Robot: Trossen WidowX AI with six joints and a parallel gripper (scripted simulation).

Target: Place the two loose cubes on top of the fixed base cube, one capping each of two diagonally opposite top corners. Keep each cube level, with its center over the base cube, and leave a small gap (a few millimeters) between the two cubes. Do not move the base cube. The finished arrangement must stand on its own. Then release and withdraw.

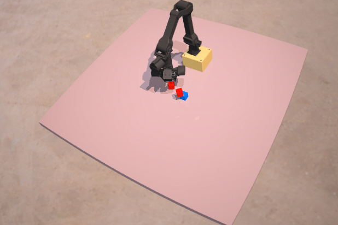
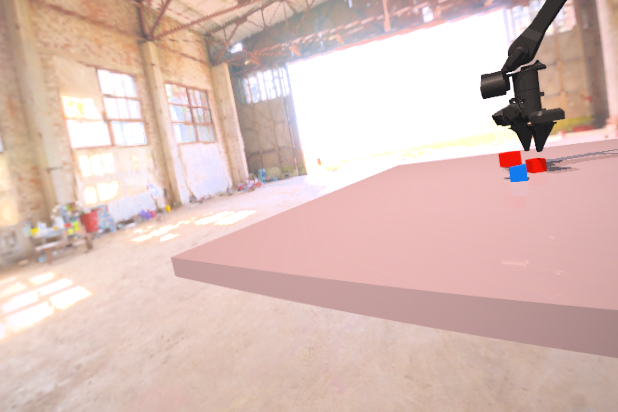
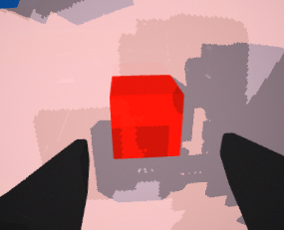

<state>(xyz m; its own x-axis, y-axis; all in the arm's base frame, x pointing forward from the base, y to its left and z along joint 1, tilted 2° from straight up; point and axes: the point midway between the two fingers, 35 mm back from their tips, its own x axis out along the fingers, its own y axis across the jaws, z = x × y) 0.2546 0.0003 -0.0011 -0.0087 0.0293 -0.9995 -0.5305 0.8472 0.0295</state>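
My gripper tip is 3 cm short of the blue cube, 11 cm to the right of it and 4 cm above it.
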